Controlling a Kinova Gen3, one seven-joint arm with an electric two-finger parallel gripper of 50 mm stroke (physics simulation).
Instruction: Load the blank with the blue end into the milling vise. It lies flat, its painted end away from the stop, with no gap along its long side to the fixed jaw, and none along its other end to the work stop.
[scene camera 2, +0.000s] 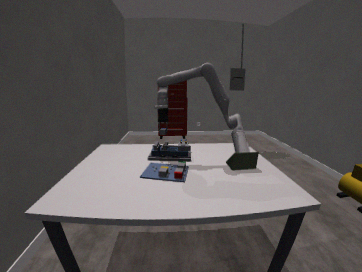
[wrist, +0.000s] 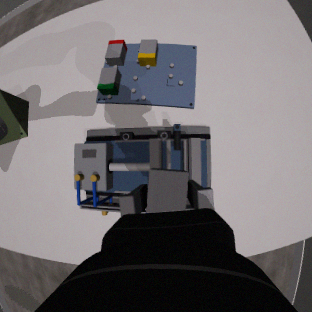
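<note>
My gripper (scene camera 2: 163, 128) (wrist: 166, 190) is shut on a grey blank (scene camera 2: 163, 131) (wrist: 168, 189). It holds the blank above the milling vise (scene camera 2: 171, 152) (wrist: 92, 165), with a gap below it in the scene view. The blank's blue end cannot be made out clearly. In the wrist view a moving jaw (wrist: 156, 150) sits at the end of a light rod (wrist: 129, 167). A grey jaw (wrist: 196, 162) stands on the right, and a small dark stop-like part (wrist: 177, 137) is at the vise's upper edge. The blank and fingers hide part of the vise.
A blue board (scene camera 2: 152, 172) (wrist: 155, 95) with pegs lies beside the vise. It carries a red-ended blank (scene camera 2: 178, 174) (wrist: 116, 52), a yellow-ended blank (scene camera 2: 163, 171) (wrist: 148, 52) and a green-ended blank (wrist: 109, 80). A dark green block (scene camera 2: 243, 161) (wrist: 12, 117) stands at the arm's base.
</note>
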